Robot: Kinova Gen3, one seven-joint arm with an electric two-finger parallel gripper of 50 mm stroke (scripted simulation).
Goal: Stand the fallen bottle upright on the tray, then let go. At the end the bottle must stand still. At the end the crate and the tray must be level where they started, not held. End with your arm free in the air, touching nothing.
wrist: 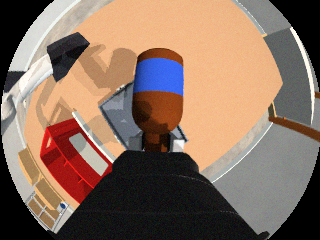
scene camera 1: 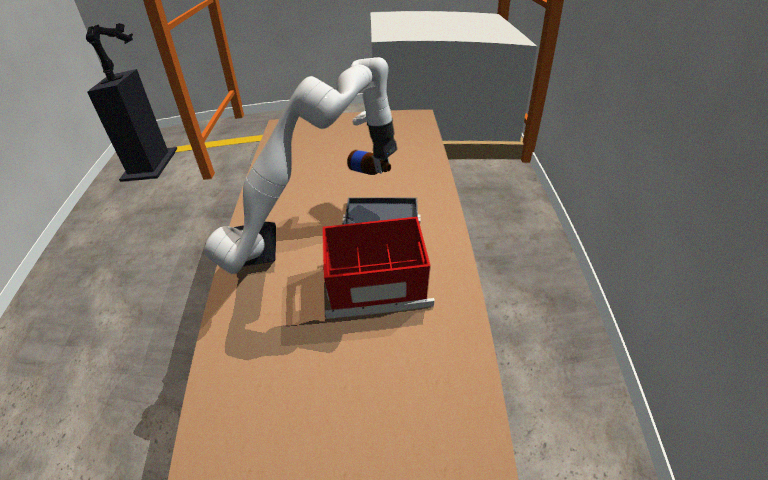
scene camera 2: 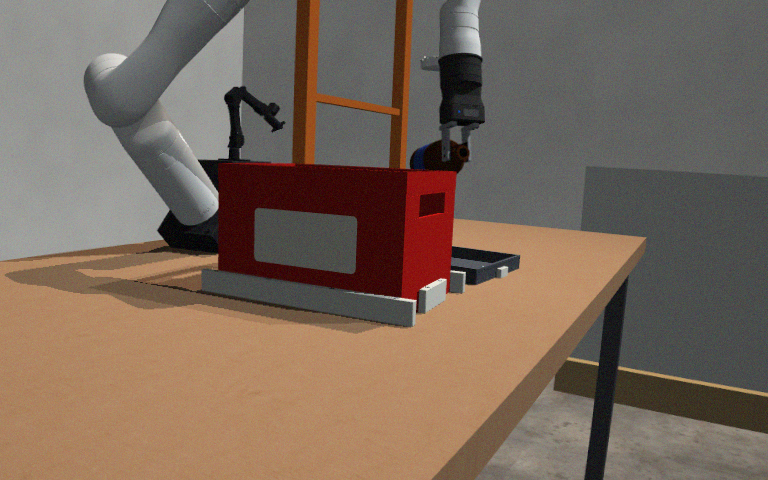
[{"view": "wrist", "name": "gripper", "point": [155, 138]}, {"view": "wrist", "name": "dark grey tray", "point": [117, 109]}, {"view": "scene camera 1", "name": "gripper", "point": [383, 169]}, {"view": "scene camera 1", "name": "red crate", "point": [394, 267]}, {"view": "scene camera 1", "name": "light grey base rail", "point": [415, 304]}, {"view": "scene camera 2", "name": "gripper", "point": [456, 161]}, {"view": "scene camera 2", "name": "brown bottle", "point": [429, 157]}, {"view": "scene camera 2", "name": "red crate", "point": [362, 230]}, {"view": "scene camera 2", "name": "dark grey tray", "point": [480, 265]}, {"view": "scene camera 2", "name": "light grey base rail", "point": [402, 311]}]
